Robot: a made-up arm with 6 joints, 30 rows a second.
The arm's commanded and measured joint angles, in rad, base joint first. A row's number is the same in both.
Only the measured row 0 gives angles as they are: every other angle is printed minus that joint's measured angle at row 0.
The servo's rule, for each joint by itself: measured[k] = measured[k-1] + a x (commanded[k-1-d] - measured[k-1]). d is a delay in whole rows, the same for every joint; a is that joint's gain. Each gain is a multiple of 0.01, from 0.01 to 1. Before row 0 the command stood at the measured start. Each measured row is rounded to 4 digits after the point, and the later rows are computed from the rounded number. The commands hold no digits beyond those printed.
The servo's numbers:
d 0
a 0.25 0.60 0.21 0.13 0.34 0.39
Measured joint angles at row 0:
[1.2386 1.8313 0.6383 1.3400 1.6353 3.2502]
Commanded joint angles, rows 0 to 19:
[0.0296 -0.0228 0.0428 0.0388 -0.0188 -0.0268]
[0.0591 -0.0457 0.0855 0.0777 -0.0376 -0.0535]
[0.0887 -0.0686 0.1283 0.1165 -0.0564 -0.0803]
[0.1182 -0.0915 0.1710 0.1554 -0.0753 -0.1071]
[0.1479 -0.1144 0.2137 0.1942 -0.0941 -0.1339]
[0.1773 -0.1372 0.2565 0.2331 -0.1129 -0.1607]
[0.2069 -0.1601 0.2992 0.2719 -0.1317 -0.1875]
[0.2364 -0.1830 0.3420 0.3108 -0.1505 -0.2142]
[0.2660 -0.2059 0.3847 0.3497 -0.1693 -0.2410]
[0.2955 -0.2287 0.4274 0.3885 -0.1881 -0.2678]
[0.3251 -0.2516 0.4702 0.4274 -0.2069 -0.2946]
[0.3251 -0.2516 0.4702 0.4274 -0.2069 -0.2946]
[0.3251 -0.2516 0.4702 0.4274 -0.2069 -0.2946]
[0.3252 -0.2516 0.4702 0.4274 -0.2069 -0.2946]
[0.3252 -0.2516 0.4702 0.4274 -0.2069 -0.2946]
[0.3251 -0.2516 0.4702 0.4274 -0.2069 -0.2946]
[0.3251 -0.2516 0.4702 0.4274 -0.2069 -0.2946]
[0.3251 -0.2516 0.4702 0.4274 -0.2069 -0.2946]
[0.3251 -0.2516 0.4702 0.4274 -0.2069 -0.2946]
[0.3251 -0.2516 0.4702 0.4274 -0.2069 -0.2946]
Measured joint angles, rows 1 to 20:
[0.0074 -0.0137 0.0090 0.0050 -0.0064 -0.0105]
[0.0203 -0.0329 0.0251 0.0145 -0.0170 -0.0273]
[0.0374 -0.0543 0.0468 0.0278 -0.0304 -0.0480]
[0.0576 -0.0766 0.0729 0.0444 -0.0457 -0.0710]
[0.0802 -0.0993 0.1025 0.0639 -0.0622 -0.0955]
[0.1045 -0.1220 0.1348 0.0859 -0.0794 -0.1209]
[0.1301 -0.1449 0.1693 0.1101 -0.0972 -0.1469]
[0.1567 -0.1678 0.2056 0.1362 -0.1153 -0.1731]
[0.1840 -0.1907 0.2432 0.1640 -0.1337 -0.1996]
[0.2119 -0.2135 0.2819 0.1932 -0.1522 -0.2262]
[0.2402 -0.2364 0.3214 0.2236 -0.1708 -0.2529]
[0.2614 -0.2455 0.3526 0.2501 -0.1831 -0.2692]
[0.2773 -0.2492 0.3773 0.2731 -0.1912 -0.2791]
[0.2893 -0.2506 0.3968 0.2932 -0.1965 -0.2851]
[0.2983 -0.2512 0.4122 0.3106 -0.2000 -0.2888]
[0.3050 -0.2514 0.4244 0.3258 -0.2023 -0.2911]
[0.3100 -0.2515 0.4340 0.3390 -0.2039 -0.2925]
[0.3138 -0.2516 0.4416 0.3505 -0.2049 -0.2933]
[0.3166 -0.2516 0.4476 0.3605 -0.2056 -0.2938]
[0.3187 -0.2516 0.4523 0.3692 -0.2060 -0.2941]

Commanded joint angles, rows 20 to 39:
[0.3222 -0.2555 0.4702 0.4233 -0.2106 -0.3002]
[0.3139 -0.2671 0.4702 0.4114 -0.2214 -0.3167]
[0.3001 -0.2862 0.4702 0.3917 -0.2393 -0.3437]
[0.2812 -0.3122 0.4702 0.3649 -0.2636 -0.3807]
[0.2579 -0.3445 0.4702 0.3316 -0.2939 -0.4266]
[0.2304 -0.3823 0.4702 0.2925 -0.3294 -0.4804]
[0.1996 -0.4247 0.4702 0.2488 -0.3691 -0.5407]
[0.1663 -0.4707 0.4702 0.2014 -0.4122 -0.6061]
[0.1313 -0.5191 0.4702 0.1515 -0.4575 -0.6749]
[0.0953 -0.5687 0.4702 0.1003 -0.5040 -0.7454]
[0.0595 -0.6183 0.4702 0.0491 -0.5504 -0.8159]
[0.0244 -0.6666 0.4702 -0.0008 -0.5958 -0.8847]
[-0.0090 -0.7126 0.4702 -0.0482 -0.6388 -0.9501]
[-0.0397 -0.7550 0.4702 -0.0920 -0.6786 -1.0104]
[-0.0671 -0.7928 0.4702 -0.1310 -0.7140 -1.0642]
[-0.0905 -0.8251 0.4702 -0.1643 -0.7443 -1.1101]
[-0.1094 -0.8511 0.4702 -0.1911 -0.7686 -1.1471]
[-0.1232 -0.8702 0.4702 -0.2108 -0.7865 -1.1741]
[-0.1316 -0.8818 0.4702 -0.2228 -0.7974 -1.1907]
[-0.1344 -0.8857 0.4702 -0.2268 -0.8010 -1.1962]
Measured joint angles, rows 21 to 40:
[0.3196 -0.2539 0.4561 0.3762 -0.2076 -0.2965]
[0.3182 -0.2618 0.4591 0.3808 -0.2123 -0.3044]
[0.3137 -0.2764 0.4614 0.3822 -0.2215 -0.3197]
[0.3056 -0.2979 0.4632 0.3800 -0.2358 -0.3435]
[0.2937 -0.3259 0.4647 0.3737 -0.2556 -0.3759]
[0.2779 -0.3597 0.4659 0.3631 -0.2807 -0.4167]
[0.2583 -0.3987 0.4668 0.3482 -0.3108 -0.4651]
[0.2353 -0.4419 0.4675 0.3291 -0.3453 -0.5201]
[0.2093 -0.4882 0.4681 0.3060 -0.3834 -0.5805]
[0.1808 -0.5365 0.4685 0.2793 -0.4244 -0.6448]
[0.1505 -0.5856 0.4689 0.2494 -0.4672 -0.7115]
[0.1190 -0.6342 0.4692 0.2169 -0.5109 -0.7790]
[0.0870 -0.6812 0.4694 0.1824 -0.5544 -0.8457]
[0.0553 -0.7255 0.4696 0.1467 -0.5966 -0.9099]
[0.0247 -0.7659 0.4697 0.1106 -0.6365 -0.9701]
[-0.0041 -0.8014 0.4698 0.0749 -0.6732 -1.0247]
[-0.0304 -0.8312 0.4699 0.0403 -0.7056 -1.0724]
[-0.0536 -0.8546 0.4700 0.0077 -0.7331 -1.1121]
[-0.0731 -0.8709 0.4700 -0.0223 -0.7550 -1.1428]
[-0.0884 -0.8798 0.4700 -0.0489 -0.7706 -1.1636]

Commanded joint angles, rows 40 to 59:
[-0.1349 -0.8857 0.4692 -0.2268 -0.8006 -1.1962]
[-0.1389 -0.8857 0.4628 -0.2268 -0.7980 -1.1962]
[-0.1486 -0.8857 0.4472 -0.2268 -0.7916 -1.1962]
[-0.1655 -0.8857 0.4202 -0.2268 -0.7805 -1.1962]
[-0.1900 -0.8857 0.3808 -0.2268 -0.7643 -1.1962]
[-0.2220 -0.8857 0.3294 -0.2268 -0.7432 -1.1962]
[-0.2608 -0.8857 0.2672 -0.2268 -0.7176 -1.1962]
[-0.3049 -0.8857 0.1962 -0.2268 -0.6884 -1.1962]
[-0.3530 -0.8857 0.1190 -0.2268 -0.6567 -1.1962]
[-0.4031 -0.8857 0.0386 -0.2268 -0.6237 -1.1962]
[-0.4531 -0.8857 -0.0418 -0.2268 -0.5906 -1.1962]
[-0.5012 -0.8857 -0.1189 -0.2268 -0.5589 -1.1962]
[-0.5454 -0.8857 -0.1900 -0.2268 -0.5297 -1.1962]
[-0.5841 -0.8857 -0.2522 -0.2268 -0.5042 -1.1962]
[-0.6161 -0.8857 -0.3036 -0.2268 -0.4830 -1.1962]
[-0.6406 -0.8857 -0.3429 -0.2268 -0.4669 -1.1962]
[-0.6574 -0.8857 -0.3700 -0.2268 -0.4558 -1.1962]
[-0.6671 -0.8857 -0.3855 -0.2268 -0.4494 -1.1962]
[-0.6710 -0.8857 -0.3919 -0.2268 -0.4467 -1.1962]
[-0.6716 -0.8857 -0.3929 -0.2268 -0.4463 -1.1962]
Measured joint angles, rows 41 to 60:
[-0.1000 -0.8833 0.4698 -0.0720 -0.7808 -1.1763]
[-0.1097 -0.8847 0.4683 -0.0921 -0.7866 -1.1841]
[-0.1194 -0.8853 0.4639 -0.1096 -0.7883 -1.1888]
[-0.1309 -0.8855 0.4547 -0.1248 -0.7856 -1.1917]
[-0.1457 -0.8856 0.4392 -0.1381 -0.7784 -1.1935]
[-0.1648 -0.8857 0.4161 -0.1496 -0.7664 -1.1946]
[-0.1888 -0.8857 0.3848 -0.1596 -0.7498 -1.1952]
[-0.2178 -0.8857 0.3452 -0.1683 -0.7289 -1.1956]
[-0.2516 -0.8857 0.2977 -0.1759 -0.7044 -1.1958]
[-0.2895 -0.8857 0.2433 -0.1825 -0.6770 -1.1960]
[-0.3304 -0.8857 0.1834 -0.1883 -0.6476 -1.1961]
[-0.3731 -0.8857 0.1199 -0.1933 -0.6174 -1.1961]
[-0.4162 -0.8857 0.0548 -0.1977 -0.5876 -1.1961]
[-0.4582 -0.8857 -0.0097 -0.2015 -0.5592 -1.1961]
[-0.4977 -0.8857 -0.0714 -0.2048 -0.5333 -1.1961]
[-0.5334 -0.8857 -0.1284 -0.2077 -0.5107 -1.1961]
[-0.5644 -0.8857 -0.1791 -0.2102 -0.4920 -1.1961]
[-0.5901 -0.8857 -0.2224 -0.2124 -0.4775 -1.1961]
[-0.6103 -0.8857 -0.2580 -0.2143 -0.4670 -1.1961]
[-0.6256 -0.8857 -0.2863 -0.2159 -0.4600 -1.1961]

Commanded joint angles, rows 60 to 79:
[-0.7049 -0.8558 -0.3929 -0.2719 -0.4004 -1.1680]
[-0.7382 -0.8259 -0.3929 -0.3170 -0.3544 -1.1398]
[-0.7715 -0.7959 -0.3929 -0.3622 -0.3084 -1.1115]
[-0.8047 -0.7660 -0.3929 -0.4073 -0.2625 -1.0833]
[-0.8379 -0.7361 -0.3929 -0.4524 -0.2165 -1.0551]
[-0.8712 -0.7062 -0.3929 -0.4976 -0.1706 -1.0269]
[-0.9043 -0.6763 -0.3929 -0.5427 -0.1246 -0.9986]
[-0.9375 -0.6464 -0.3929 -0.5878 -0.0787 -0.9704]
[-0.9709 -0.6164 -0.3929 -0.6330 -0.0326 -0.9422]
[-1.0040 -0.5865 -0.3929 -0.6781 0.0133 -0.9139]
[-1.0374 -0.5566 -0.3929 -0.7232 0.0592 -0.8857]
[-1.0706 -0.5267 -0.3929 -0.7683 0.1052 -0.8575]
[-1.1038 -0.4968 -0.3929 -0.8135 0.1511 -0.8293]
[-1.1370 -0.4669 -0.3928 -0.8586 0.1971 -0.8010]
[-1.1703 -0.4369 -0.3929 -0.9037 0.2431 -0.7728]
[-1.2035 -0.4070 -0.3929 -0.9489 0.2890 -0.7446]
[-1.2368 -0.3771 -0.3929 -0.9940 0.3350 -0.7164]
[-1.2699 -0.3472 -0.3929 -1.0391 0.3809 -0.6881]
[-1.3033 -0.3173 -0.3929 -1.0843 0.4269 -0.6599]
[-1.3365 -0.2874 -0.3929 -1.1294 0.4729 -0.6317]
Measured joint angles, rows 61 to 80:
[-0.6454 -0.8678 -0.3087 -0.2232 -0.4397 -1.1851]
[-0.6686 -0.8427 -0.3264 -0.2354 -0.4107 -1.1674]
[-0.6943 -0.8146 -0.3404 -0.2519 -0.3759 -1.1456]
[-0.7219 -0.7854 -0.3514 -0.2721 -0.3373 -1.1213]
[-0.7509 -0.7558 -0.3601 -0.2955 -0.2962 -1.0955]
[-0.7810 -0.7260 -0.3670 -0.3218 -0.2535 -1.0687]
[-0.8118 -0.6962 -0.3724 -0.3505 -0.2097 -1.0414]
[-0.8432 -0.6663 -0.3767 -0.3813 -0.1652 -1.0137]
[-0.8751 -0.6364 -0.3801 -0.4140 -0.1201 -0.9858]
[-0.9073 -0.6065 -0.3828 -0.4483 -0.0747 -0.9578]
[-0.9398 -0.5766 -0.3849 -0.4840 -0.0292 -0.9297]
[-0.9725 -0.5467 -0.3866 -0.5210 0.0165 -0.9015]
[-1.0053 -0.5168 -0.3879 -0.5590 0.0623 -0.8733]
[-1.0382 -0.4869 -0.3889 -0.5979 0.1081 -0.8451]
[-1.0712 -0.4569 -0.3897 -0.6377 0.1540 -0.8169]
[-1.1043 -0.4270 -0.3904 -0.6782 0.1999 -0.7887]
[-1.1374 -0.3971 -0.3909 -0.7193 0.2458 -0.7605]
[-1.1705 -0.3672 -0.3913 -0.7609 0.2917 -0.7323]
[-1.2037 -0.3373 -0.3916 -0.8029 0.3377 -0.7041]
[-1.2369 -0.3074 -0.3919 -0.8453 0.3837 -0.6759]

